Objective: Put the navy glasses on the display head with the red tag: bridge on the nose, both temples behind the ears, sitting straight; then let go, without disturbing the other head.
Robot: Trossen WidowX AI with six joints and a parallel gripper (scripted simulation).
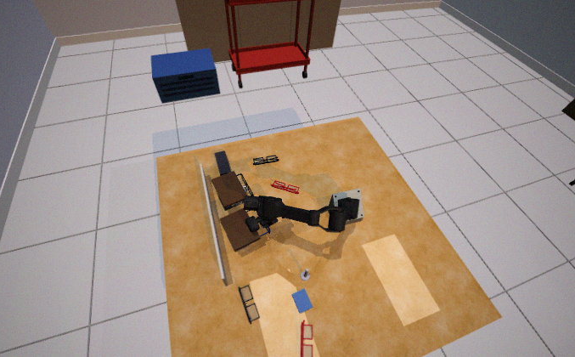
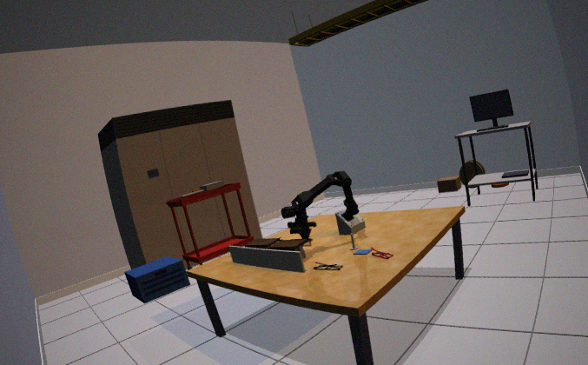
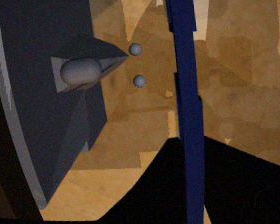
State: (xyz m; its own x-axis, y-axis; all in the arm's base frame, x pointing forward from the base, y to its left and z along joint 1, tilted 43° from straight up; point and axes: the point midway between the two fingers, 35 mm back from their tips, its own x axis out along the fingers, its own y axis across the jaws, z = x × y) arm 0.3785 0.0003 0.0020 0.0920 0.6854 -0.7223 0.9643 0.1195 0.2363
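My gripper tip is 90 mm short of the dark display head, 10 mm to the left of it and 10 mm above it. The rest, counted from my gripper tip: blue square tag: 70 mm behind, 330 mm to the left, 70 mm below.
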